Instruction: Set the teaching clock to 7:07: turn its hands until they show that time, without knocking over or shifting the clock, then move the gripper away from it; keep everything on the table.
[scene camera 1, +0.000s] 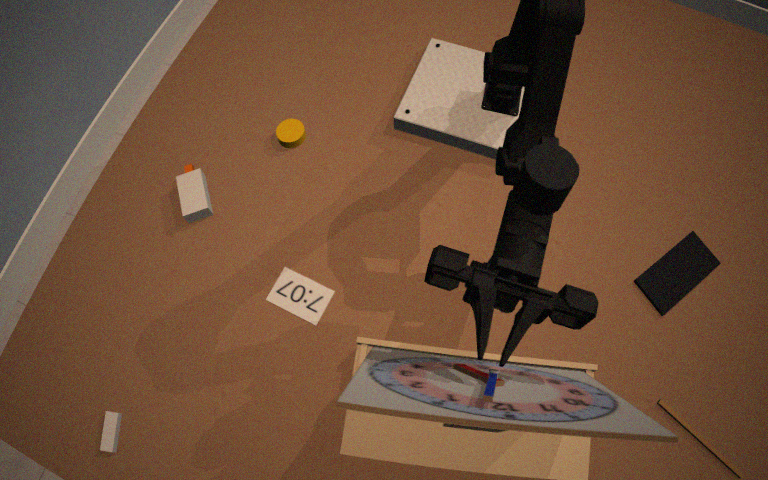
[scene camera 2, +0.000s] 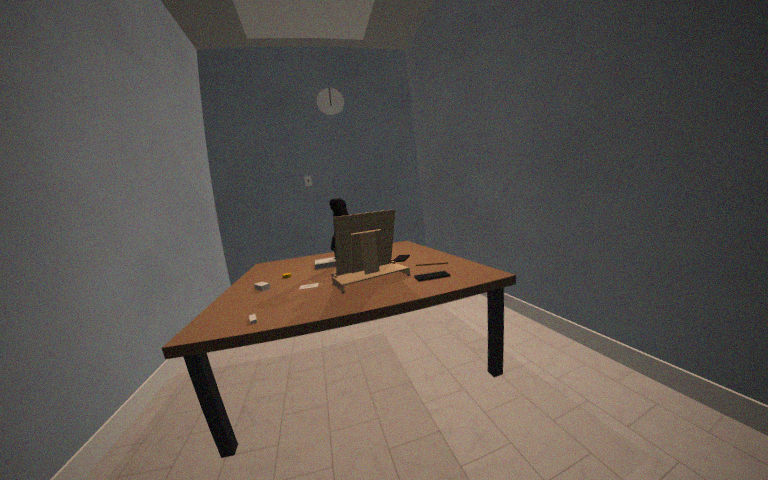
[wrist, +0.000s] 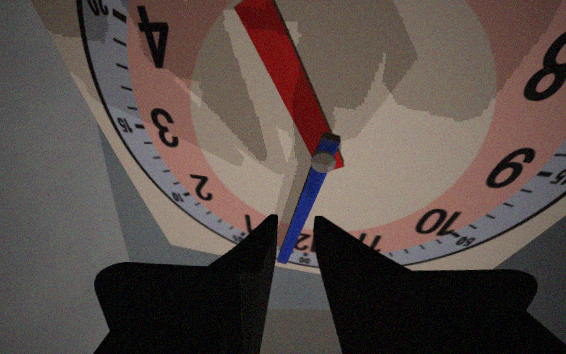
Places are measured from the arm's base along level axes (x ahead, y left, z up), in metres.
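Pixels of known places: gripper, between the fingertips: (scene camera 1: 490, 362) (wrist: 295, 222); arm's base, origin of its link: (scene camera 1: 501, 99).
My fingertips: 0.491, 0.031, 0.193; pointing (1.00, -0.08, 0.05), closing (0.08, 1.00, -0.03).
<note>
Ahead of a thing's pixels: the offset from my fingertips to its top centre, as dx, dy, dz.
The teaching clock (scene camera 1: 353, 394) (scene camera 2: 346, 249) (wrist: 430, 170) stands upright on its wooden stand. In the wrist view its dial appears upside down. The long blue hand @(+0.024, +0.003, +0.071) (scene camera 1: 490, 386) (wrist: 310, 192) points a little past 12, towards 1, about minute 2. The short, thick red hand @(+0.004, -0.004, -0.025) (scene camera 1: 471, 371) (wrist: 295, 75) points roughly at 5. My gripper (scene camera 1: 491, 362) (wrist: 295, 222) is slightly open and empty, before the dial. In the wrist view its tips appear on either side of the blue hand; their depth relative to it is unclear. The 7:07 card @(-0.076, -0.273, -0.220) (scene camera 1: 300, 304) (scene camera 2: 309, 286) lies on the table.
A white slab (scene camera 1: 433, 84) lies beneath the arm. A yellow disc @(-0.349, -0.377, -0.201) (scene camera 1: 290, 130), a pale box @(-0.203, -0.506, -0.193) (scene camera 1: 193, 193) and a small white block @(+0.209, -0.497, -0.209) (scene camera 1: 110, 431) stand on the card's side. A black slab @(-0.249, +0.310, -0.213) (scene camera 1: 676, 272) and a thin rod @(+0.010, +0.367, -0.214) (scene camera 1: 699, 438) lie on the other side.
</note>
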